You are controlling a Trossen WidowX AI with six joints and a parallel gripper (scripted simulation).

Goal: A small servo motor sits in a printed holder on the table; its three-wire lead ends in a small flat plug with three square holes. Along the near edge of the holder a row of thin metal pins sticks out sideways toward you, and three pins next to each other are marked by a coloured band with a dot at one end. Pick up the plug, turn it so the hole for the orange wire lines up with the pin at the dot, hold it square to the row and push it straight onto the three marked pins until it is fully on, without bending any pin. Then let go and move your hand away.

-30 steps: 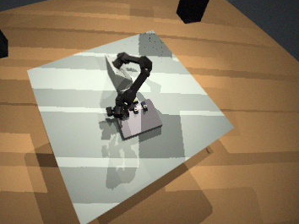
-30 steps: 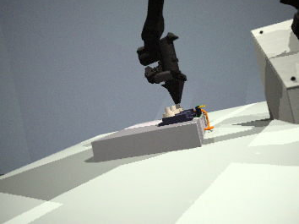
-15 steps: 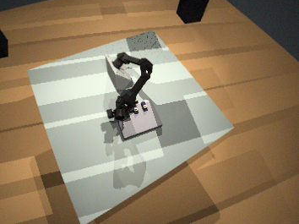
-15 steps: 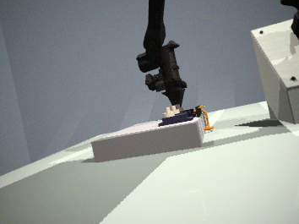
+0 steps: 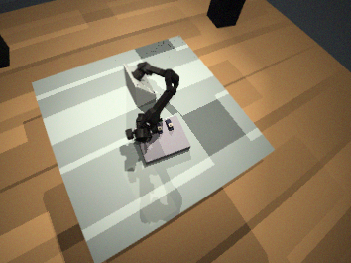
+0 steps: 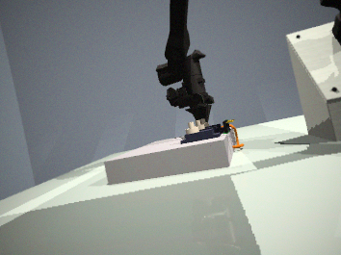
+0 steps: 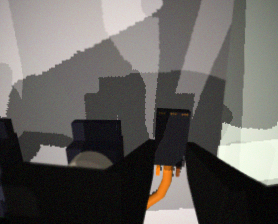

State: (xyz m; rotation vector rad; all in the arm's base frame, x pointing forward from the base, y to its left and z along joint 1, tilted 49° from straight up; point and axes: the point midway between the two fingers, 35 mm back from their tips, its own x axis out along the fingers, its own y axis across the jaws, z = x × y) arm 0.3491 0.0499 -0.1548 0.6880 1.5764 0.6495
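Now: the green band 10 cm to the left of my gripper tip, 7 cm behind it and 2 cm above it. Round my gripper tip: printed holder 12 cm to the left, 9 cm ahead, 3 cm below.
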